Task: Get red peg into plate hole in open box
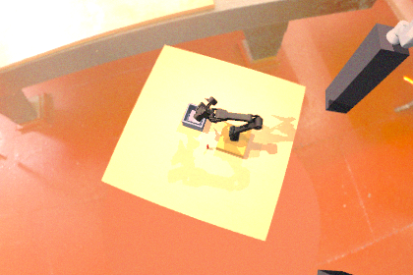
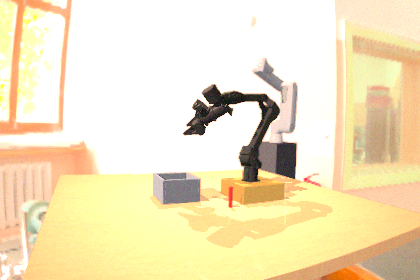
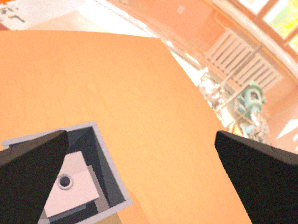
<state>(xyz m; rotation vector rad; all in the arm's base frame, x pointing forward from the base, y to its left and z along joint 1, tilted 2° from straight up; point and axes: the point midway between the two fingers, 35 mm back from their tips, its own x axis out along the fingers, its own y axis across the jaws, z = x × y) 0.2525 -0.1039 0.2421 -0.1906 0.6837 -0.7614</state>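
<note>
The red peg lies 8 cm behind my gripper tip, 23 cm to the left of it and 25 cm below it. Also, from my gripper tip: plate 4 cm ahead, 1 cm to the left, 25 cm below; then grey box 4 cm ahead, 1 cm to the left, 27 cm below.
</note>
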